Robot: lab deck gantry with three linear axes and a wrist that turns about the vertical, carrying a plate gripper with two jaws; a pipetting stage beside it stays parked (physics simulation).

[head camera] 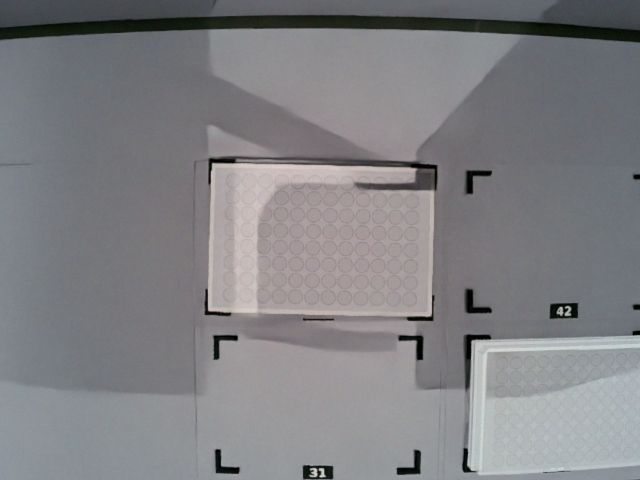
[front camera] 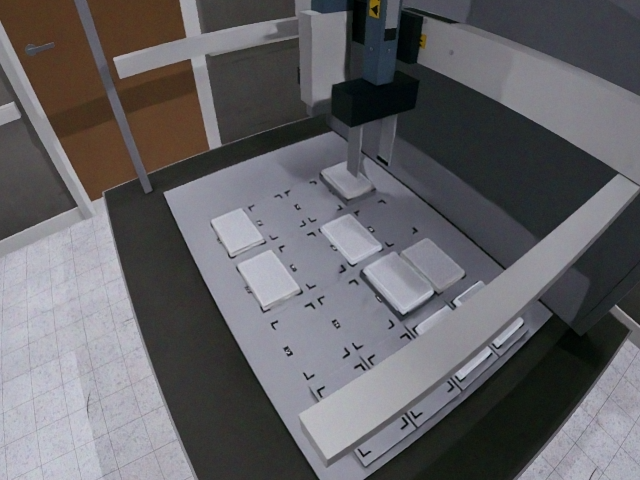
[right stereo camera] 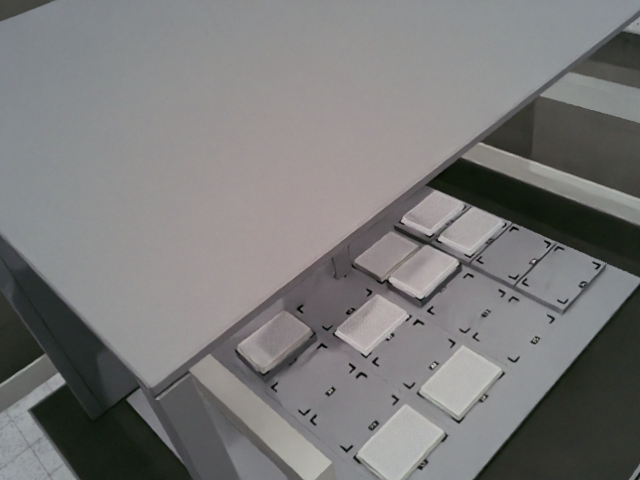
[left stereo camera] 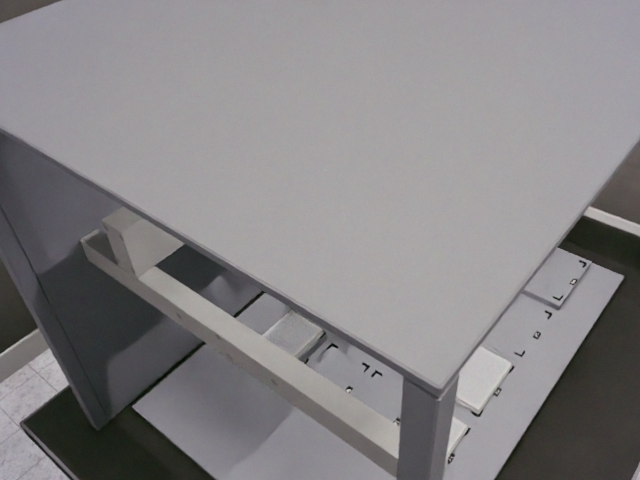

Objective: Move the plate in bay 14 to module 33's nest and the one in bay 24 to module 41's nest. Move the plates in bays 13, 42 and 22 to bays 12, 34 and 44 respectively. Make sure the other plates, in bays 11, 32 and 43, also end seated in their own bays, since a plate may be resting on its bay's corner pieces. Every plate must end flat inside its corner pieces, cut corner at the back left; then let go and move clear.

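Places are measured from the robot's base along level axes (x left, y back, z up), in centimetres.
Pixels of known places: gripper, fingertip midpoint: (front camera: 368, 167) (right stereo camera: 327, 264); robot's base at its link origin: (front camera: 211, 224).
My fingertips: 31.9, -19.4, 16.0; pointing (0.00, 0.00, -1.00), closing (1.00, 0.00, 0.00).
Note:
Ahead of a thing's pixels: the offset from my fingertips to its top centre, as dx, dy, dz. "spot": to the spot under its first point.
My gripper (front camera: 368, 168) is open and empty, raised above module 41 at the back; one jaw tip also shows in the right stereo view. Below it a plate {+4.6, +12.9, -12.7} (front camera: 338, 181) (head camera: 320, 242) (left stereo camera: 293, 331) (right stereo camera: 276, 341) lies in module 41's nest, inside its corner pieces in the head view. Module 33's plate {-6.2, -19.7, -12.7} (front camera: 398, 283) (right stereo camera: 423, 271) stands raised beside bay 43's plate {+4.5, -19.8, -14.6} (front camera: 431, 262) (right stereo camera: 386, 254). Bay 32's plate {-6.2, -3.4, -14.6} (front camera: 350, 238) (head camera: 563, 408) (right stereo camera: 372, 322) looks flat. Bay 11's plate {-27.6, +13.0, -14.6} (front camera: 237, 231) (right stereo camera: 400, 444), bay 12's {-27.6, -3.4, -14.6} (front camera: 268, 279) (right stereo camera: 461, 382), bay 34's {-6.2, -36.2, -13.1} (right stereo camera: 471, 229) and bay 44's {+4.5, -36.2, -13.1} (right stereo camera: 433, 212) show. Cut corners are unclear.
Bays 31 and 42 hold no plate in the head view. A pale beam (front camera: 465, 330) crosses the front view and hides parts of the right-hand bays. A grey hood {spot: -24.7, +33.9, +53.1} (left stereo camera: 310, 155) (right stereo camera: 206, 155) covers much of both stereo views. The deck's back wall (front camera: 465, 170) stands behind the gripper.

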